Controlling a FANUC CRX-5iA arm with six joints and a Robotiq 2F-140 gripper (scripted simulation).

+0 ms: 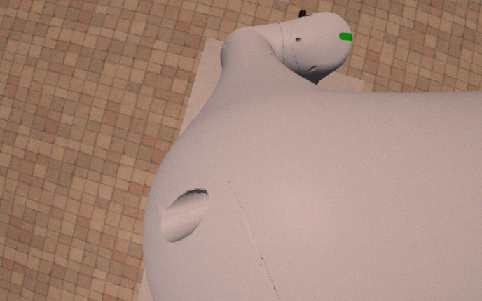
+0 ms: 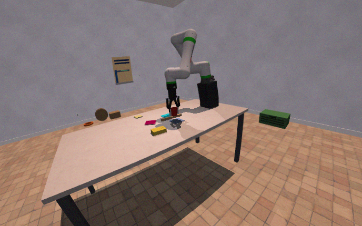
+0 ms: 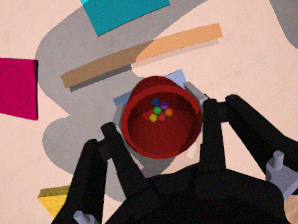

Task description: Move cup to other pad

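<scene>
Now: hand 20 mm above the purple marble, 10 mm to the right of it and 10 mm past it. From my hand the other things lie so: red cup 20 mm below; wooden rail 80 mm below, 60 mm to the right, 10 mm behind; teal pad 160 mm to the right, 90 mm below, 40 mm behind.
</scene>
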